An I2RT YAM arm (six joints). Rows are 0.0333 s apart.
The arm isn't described. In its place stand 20 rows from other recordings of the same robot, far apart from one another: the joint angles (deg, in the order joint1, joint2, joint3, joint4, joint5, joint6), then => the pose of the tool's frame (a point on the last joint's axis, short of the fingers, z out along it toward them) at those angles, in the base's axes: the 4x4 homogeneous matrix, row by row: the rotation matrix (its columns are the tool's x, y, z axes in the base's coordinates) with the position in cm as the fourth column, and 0 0 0 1 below.
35.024 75.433 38.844 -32.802 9.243 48.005 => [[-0.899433 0.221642 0.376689 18.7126], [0.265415 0.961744 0.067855 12.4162], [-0.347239 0.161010 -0.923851 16.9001], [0 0 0 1]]
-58.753 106.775 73.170 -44.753 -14.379 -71.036 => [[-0.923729 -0.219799 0.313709 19.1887], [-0.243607 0.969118 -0.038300 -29.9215], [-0.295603 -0.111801 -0.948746 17.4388], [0 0 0 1]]
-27.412 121.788 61.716 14.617 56.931 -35.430 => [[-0.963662 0.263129 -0.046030 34.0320], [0.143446 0.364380 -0.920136 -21.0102], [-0.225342 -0.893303 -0.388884 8.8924], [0 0 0 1]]
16.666 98.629 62.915 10.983 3.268 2.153 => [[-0.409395 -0.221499 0.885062 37.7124], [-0.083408 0.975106 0.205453 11.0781], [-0.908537 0.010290 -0.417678 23.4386], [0 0 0 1]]
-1.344 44.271 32.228 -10.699 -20.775 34.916 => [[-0.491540 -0.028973 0.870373 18.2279], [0.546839 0.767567 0.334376 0.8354], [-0.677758 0.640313 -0.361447 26.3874], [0 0 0 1]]
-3.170 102.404 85.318 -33.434 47.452 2.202 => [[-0.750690 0.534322 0.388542 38.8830], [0.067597 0.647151 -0.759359 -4.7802], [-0.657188 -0.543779 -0.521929 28.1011], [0 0 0 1]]
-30.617 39.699 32.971 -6.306 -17.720 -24.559 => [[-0.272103 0.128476 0.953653 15.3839], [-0.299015 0.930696 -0.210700 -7.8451], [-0.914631 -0.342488 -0.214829 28.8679], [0 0 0 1]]
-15.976 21.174 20.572 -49.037 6.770 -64.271 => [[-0.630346 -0.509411 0.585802 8.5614], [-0.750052 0.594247 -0.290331 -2.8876], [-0.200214 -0.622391 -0.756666 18.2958], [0 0 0 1]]
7.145 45.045 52.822 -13.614 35.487 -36.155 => [[-0.359794 0.321366 0.875941 17.1795], [-0.529244 0.702873 -0.475259 0.0707], [-0.768407 -0.634582 -0.082808 38.2451], [0 0 0 1]]
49.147 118.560 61.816 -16.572 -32.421 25.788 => [[-0.885755 -0.392971 -0.247006 22.1447], [-0.462825 0.707553 0.534005 28.5249], [-0.035078 0.587318 -0.808596 7.3734], [0 0 0 1]]
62.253 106.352 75.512 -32.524 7.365 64.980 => [[-0.947109 0.017209 0.320451 18.3024], [0.129909 0.933644 0.333815 33.8115], [-0.293443 0.357788 -0.886498 19.5036], [0 0 0 1]]
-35.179 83.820 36.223 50.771 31.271 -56.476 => [[-0.738684 0.543655 0.398478 23.8945], [-0.351086 0.194326 -0.915956 -19.1035], [-0.575399 -0.816502 0.047325 24.1297], [0 0 0 1]]
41.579 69.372 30.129 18.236 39.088 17.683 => [[-0.278213 0.010178 0.960466 20.1585], [0.068349 0.997619 0.009226 14.8838], [-0.958085 0.068214 -0.278246 21.5622], [0 0 0 1]]
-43.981 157.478 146.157 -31.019 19.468 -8.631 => [[-0.604019 0.749829 0.270033 42.0181], [0.386275 0.571806 -0.723761 -42.1983], [-0.697103 -0.332858 -0.635022 15.2913], [0 0 0 1]]
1.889 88.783 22.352 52.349 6.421 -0.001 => [[-0.243179 0.075653 0.967027 27.3423], [-0.008038 0.996762 -0.080000 0.5035], [-0.969948 -0.027227 -0.241784 15.0259], [0 0 0 1]]
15.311 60.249 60.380 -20.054 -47.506 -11.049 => [[-0.160246 -0.894277 0.417840 21.1081], [-0.178097 0.442558 0.878876 8.5005], [-0.970877 0.066421 -0.230186 36.9853], [0 0 0 1]]
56.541 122.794 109.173 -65.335 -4.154 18.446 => [[-0.779030 -0.625376 0.044906 23.8345], [-0.606432 0.769744 0.199335 36.5339], [-0.159225 0.128056 -0.978902 22.8563], [0 0 0 1]]
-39.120 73.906 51.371 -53.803 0.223 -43.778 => [[-0.981338 -0.065509 0.180788 17.2138], [-0.093692 0.983923 -0.152044 -14.0171], [-0.167921 -0.166145 -0.971699 22.2180], [0 0 0 1]]
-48.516 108.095 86.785 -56.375 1.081 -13.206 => [[-0.801776 0.583947 0.127125 24.8183], [0.561934 0.809049 -0.172250 -28.1691], [-0.203435 -0.066670 -0.976816 22.4234], [0 0 0 1]]
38.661 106.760 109.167 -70.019 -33.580 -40.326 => [[-0.107176 -0.989423 -0.097752 28.2763], [-0.776190 0.021824 0.630122 25.1437], [-0.621323 0.143408 -0.770319 34.0678], [0 0 0 1]]
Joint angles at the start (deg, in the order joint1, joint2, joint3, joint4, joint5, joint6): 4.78, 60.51, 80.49, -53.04, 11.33, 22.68
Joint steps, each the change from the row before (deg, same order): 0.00, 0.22, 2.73, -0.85, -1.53, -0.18; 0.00, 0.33, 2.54, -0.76, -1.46, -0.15; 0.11, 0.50, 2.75, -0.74, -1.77, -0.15; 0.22, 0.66, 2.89, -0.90, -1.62, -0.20; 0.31, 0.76, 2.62, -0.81, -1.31, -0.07; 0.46, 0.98, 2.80, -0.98, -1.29, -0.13; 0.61, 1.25, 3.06, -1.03, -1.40, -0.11; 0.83, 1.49, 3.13, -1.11, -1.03, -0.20; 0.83, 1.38, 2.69, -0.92, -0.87, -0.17; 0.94, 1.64, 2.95, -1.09, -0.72, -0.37; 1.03, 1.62, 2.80, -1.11, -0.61, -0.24; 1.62, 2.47, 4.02, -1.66, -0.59, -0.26; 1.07, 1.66, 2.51, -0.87, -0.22, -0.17; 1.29, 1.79, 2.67, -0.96, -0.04, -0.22; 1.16, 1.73, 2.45, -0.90, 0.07, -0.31
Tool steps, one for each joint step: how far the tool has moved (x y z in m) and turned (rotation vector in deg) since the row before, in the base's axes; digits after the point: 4 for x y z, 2 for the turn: -0.0037, 0.0006, 0.0121, 0.80, -1.57, 1.39; -0.0031, 0.0006, 0.0108, 0.73, -1.37, 1.33; -0.0029, 0.0012, 0.0112, 0.86, -1.42, 1.73; -0.0027, 0.0015, 0.0109, 0.69, -1.25, 1.75; -0.0018, 0.0016, 0.0093, 0.62, -0.99, 1.51; -0.0012, 0.0021, 0.0090, 0.52, -0.79, 1.68; -0.0003, 0.0027, 0.0092, 0.57, -0.72, 1.93; 0.0008, 0.0033, 0.0084, 0.30, -0.50, 1.85; 0.0013, 0.0033, 0.0068, 0.25, -0.36, 1.69; 0.0021, 0.0038, 0.0067, -0.02, -0.23, 1.75; 0.0022, 0.0041, 0.0057, 0.03, -0.07, 1.69; 0.0040, 0.0065, 0.0072, -0.02, 0.10, 2.26; 0.0033, 0.0045, 0.0041, -0.07, 0.00, 1.34; 0.0035, 0.0054, 0.0039, -0.20, 0.02, 1.41; 0.0038, 0.0052, 0.0030, -0.34, 0.08, 1.22
